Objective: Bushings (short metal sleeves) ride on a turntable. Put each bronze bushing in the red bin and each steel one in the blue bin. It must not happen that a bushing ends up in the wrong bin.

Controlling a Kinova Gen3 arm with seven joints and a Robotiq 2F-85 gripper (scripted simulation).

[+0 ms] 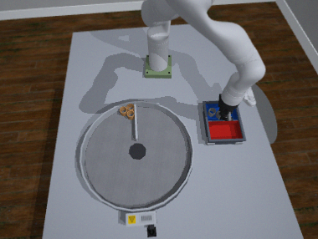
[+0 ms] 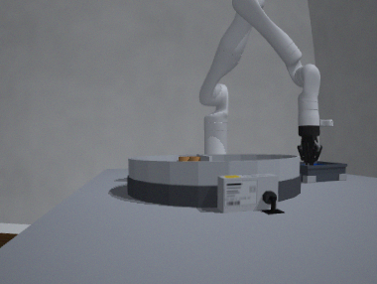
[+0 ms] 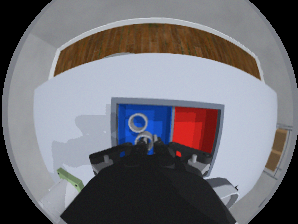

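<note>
The bin is 30 mm ahead of my hand and 10 mm below it. The rest, counted from my hand: round grey turntable (340 mm to the right, 180 mm ahead, 20 mm above).
</note>
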